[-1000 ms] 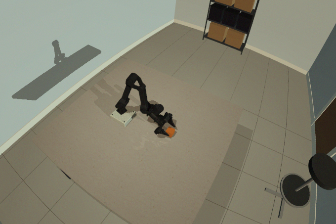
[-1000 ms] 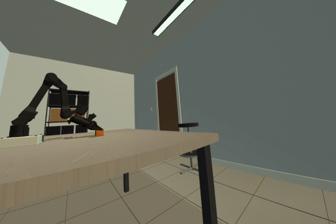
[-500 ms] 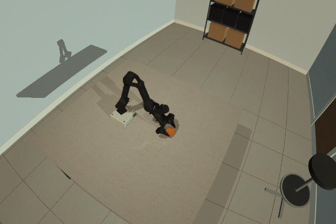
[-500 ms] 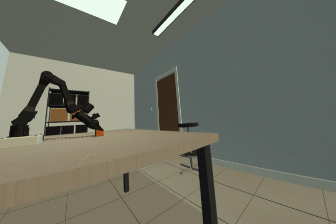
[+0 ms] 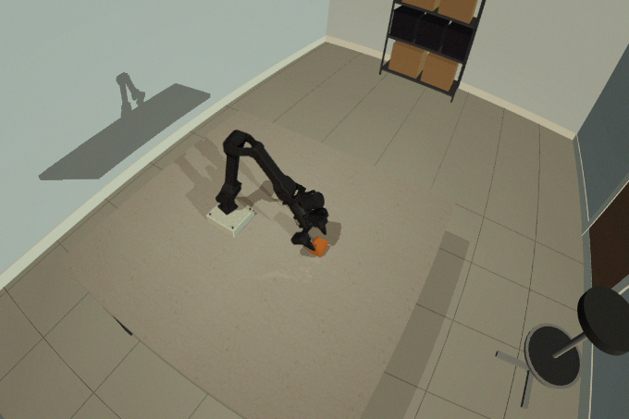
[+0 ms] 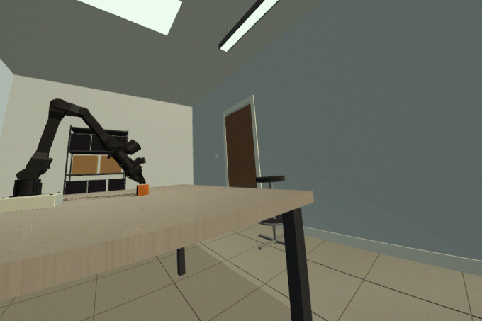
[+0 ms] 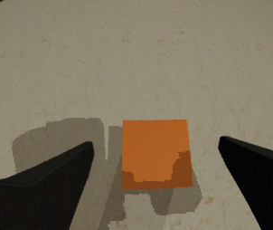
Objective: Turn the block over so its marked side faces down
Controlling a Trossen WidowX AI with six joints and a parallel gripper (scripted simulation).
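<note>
Now: gripper tip 3 cm above the orange block and 2 cm past it.
</note>
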